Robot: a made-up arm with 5 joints.
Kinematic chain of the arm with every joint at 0, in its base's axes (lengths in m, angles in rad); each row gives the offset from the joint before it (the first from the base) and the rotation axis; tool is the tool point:
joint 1: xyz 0 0 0.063 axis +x
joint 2: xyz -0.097 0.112 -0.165 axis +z
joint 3: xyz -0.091 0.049 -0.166 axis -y
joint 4: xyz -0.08 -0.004 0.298 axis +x
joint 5: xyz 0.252 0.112 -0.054 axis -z
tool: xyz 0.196 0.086 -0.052
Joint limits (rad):
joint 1: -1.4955..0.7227
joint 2: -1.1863..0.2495
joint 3: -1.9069..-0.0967
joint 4: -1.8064..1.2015
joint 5: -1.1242..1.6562
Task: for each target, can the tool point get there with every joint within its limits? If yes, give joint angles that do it. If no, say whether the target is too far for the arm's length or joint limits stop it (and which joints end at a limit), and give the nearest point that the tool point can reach.
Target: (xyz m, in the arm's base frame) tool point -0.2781 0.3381 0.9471
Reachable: no: joint limits stop it (at a limit: joint 1, joint 2, joint 3, joint 5) | nearest point -0.0477 0.2551 0.4746 | short by 0.532 m
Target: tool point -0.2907 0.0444 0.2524
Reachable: no: joint limits stop it (at a limit: joint 1, joint 2, joint 3, joint 5) | nearest point -0.1090 -0.0183 0.1511 | short by 0.217 m
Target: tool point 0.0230 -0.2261 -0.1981
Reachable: yes | joints -0.1530 -0.9970 -0.5727 -0.7634 1.2269
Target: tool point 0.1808 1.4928 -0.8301
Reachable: no: too far | nearest point 0.0940 0.7778 -0.4023 | short by 0.838 m
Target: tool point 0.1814 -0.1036 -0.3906
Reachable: yes | joints -0.2491 -0.3934 -0.6755 -1.0585 0.3528
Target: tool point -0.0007 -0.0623 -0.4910
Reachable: yes | joints -0.6025 -0.0140 -0.6540 -0.9150 -0.8103
